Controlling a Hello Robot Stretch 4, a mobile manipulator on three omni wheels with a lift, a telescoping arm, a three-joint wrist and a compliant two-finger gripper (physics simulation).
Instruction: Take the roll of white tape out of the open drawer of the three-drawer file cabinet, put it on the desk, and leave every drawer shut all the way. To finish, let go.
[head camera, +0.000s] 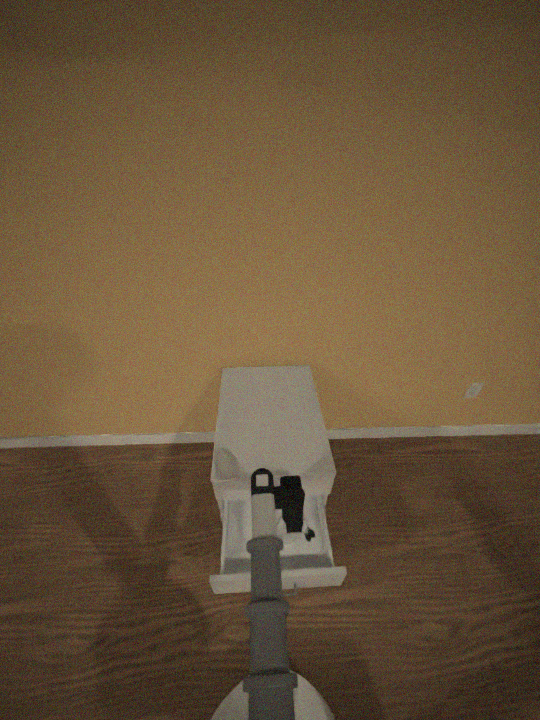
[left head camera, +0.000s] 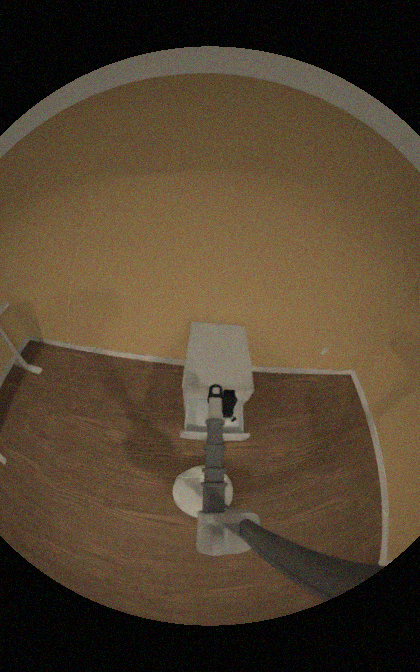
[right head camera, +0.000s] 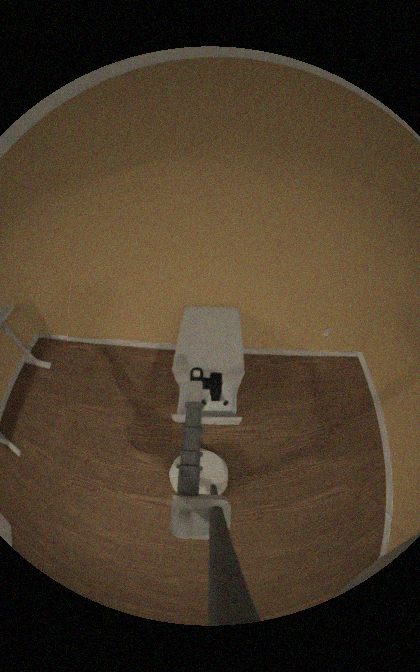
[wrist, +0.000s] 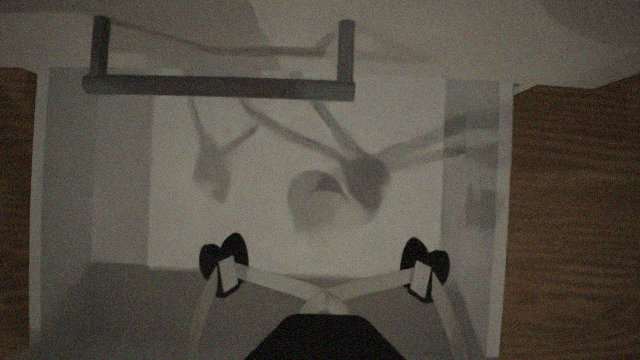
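Note:
The white file cabinet (head camera: 270, 407) (left head camera: 217, 350) (right head camera: 210, 332) stands against the wall with one drawer (head camera: 316, 576) (left head camera: 237, 436) (right head camera: 231, 421) (wrist: 506, 200) pulled out. In the wrist view the roll of white tape (wrist: 302, 200) lies flat on the drawer floor, partly in shadow, a little right of the middle. My gripper (head camera: 288, 533) (right head camera: 214, 403) (wrist: 324, 256) is open and empty over the drawer. In the wrist view its fingertips appear below the roll, one to each side. A dark bar handle (wrist: 220, 86) crosses above the open drawer. The desk cannot be made out.
White legs (left head camera: 31, 369) (right head camera: 41, 364) of some furniture stand at the far left. My round white base part (left head camera: 187, 492) (right head camera: 217, 472) is on the wooden floor in front of the drawer, with my arm (head camera: 267, 633) (left head camera: 215, 457) stretched above. The orange wall is behind the cabinet.

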